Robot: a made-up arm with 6 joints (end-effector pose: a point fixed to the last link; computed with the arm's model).
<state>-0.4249 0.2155 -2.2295 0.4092 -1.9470 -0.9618</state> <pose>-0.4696 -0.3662 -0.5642 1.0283 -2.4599 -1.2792</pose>
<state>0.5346 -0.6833 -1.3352 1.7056 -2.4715 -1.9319</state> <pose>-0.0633 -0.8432 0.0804 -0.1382 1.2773 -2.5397</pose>
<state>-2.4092 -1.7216 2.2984 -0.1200 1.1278 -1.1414</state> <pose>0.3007 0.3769 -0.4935 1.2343 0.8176 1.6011</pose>
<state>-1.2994 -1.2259 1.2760 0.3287 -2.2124 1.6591</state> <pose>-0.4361 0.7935 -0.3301 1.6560 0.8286 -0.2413</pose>
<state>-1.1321 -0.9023 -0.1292 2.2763 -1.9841 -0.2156</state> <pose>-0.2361 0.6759 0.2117 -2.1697 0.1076 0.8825</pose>
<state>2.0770 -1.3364 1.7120 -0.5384 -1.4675 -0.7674</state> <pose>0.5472 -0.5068 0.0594 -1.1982 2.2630 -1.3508</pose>
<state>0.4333 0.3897 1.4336 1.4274 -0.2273 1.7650</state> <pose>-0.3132 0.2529 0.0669 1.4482 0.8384 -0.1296</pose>
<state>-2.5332 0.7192 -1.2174 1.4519 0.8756 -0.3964</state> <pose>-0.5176 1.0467 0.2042 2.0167 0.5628 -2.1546</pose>
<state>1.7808 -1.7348 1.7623 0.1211 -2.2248 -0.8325</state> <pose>-0.1210 -0.5669 -0.3306 0.5152 2.4358 -0.9021</pose>
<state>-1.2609 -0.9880 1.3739 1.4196 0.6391 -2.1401</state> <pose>-0.1672 0.4688 0.0347 -1.3419 -1.0720 -1.6882</pose>
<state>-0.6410 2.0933 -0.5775 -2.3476 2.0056 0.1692</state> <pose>0.3700 -0.0410 0.1754 3.0203 -0.6785 -0.1374</pose>
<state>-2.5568 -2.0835 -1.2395 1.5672 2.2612 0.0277</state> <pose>-0.6273 0.9890 -0.4892 0.3101 -0.1420 -2.8077</pose>
